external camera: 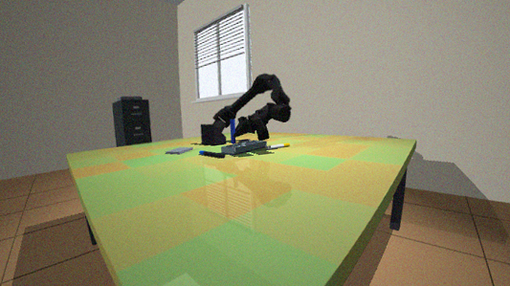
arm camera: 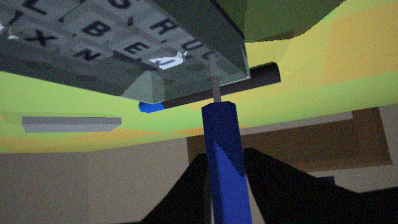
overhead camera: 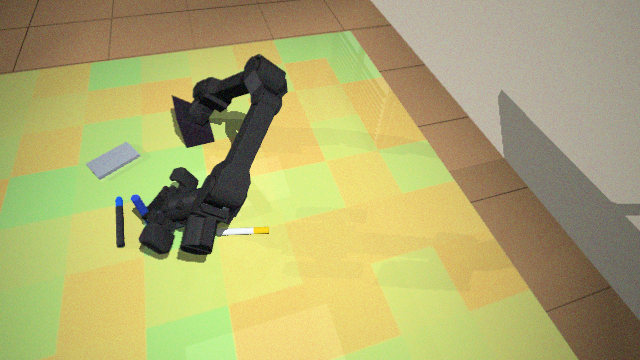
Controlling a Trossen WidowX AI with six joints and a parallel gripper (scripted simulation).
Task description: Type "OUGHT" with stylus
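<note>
The yellow-capped marker lies 200 mm to the left of my gripper tip, 90 mm ahead of it and 60 mm below it. Round my gripper tip: grey stylus tip (50 mm below); then stylus (10 mm below); then flat grey slab (260 mm behind, 80 mm to the right, 60 mm below).
</note>
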